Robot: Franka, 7 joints.
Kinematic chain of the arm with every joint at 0, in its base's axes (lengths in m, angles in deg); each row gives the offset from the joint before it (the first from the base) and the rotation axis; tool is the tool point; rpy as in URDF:
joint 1: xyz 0 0 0.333 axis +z
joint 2: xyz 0 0 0 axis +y
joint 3: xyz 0 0 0.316 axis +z
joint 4: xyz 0.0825 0 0 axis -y
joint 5: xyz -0.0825 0 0.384 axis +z
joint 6: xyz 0 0 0 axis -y
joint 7: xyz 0.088 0 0 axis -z
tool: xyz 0 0 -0.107 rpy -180 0 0
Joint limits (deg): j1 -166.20..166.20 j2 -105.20..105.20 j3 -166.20..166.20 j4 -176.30..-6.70 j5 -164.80..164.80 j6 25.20..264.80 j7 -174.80..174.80
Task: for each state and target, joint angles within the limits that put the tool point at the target. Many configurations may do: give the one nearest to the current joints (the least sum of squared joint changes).
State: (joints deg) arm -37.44 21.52 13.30 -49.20 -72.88 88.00 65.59
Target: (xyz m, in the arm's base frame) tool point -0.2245 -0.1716 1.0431
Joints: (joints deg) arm -55.87 -21.00 -28.20 -46.89 -75.88 76.07 65.59
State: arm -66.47 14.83 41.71 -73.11 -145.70 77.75 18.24
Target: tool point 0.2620 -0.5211 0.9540
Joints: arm -77.17 25.94 36.02 -36.67 -154.63 113.79 18.24
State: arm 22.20 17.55 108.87 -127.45 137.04 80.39 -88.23
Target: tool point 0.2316 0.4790 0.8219
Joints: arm -8.30 38.52 101.63 -92.24 144.05 76.14 -88.23
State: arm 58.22 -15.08 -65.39 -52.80 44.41 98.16 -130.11
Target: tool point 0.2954 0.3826 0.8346
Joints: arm 83.50 -4.76 -38.17 -70.42 44.46 81.00 -130.11
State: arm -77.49 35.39 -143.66 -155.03 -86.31 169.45 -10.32
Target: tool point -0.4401 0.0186 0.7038
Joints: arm -68.16 46.52 -141.28 -122.36 -81.68 169.89 -10.32
